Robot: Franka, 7 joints.
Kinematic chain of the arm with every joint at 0, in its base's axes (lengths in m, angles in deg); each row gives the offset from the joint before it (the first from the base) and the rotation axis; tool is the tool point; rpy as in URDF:
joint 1: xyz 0 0 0.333 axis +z
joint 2: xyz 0 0 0 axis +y
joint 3: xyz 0 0 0.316 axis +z
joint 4: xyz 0.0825 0 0 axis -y
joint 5: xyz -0.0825 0 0.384 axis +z
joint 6: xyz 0 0 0 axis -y
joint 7: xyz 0.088 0 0 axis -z
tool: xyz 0 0 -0.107 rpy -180 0 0
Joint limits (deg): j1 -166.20..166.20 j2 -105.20..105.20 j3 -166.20..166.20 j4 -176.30..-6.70 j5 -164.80..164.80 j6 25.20..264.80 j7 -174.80..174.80
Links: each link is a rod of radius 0.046 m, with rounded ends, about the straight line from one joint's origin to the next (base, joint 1, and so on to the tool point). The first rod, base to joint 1, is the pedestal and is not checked.
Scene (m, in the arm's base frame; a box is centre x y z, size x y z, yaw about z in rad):
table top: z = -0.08
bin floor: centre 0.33 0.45 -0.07 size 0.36 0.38 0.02 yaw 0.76
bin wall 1: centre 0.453 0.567 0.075 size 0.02 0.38 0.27 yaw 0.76
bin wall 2: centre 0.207 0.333 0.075 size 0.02 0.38 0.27 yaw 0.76
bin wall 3: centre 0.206 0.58 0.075 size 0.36 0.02 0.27 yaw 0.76
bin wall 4: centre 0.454 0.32 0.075 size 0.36 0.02 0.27 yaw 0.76
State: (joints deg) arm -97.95 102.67 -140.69 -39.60 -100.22 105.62 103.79
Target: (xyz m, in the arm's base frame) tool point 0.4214 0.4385 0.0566
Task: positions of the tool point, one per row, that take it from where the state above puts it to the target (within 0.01 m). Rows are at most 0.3 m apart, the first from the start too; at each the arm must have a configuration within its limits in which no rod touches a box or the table.
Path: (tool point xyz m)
1: -0.3195 -0.6617 0.7002
2: -0.3355 -0.4716 0.8963
3: -0.2950 -0.2387 1.0257
4: -0.1999 0.0031 1.0747
5: -0.0631 0.2195 1.0398
6: 0.0933 0.3825 0.9286
7: 0.2428 0.4743 0.7583
8: 0.3590 0.4902 0.5537
9: 0.4215 0.4384 0.3430
10: 0.4329 0.4488 0.2508
11: 0.4332 0.4489 0.1544
12: 0.4214 0.4385 0.0566

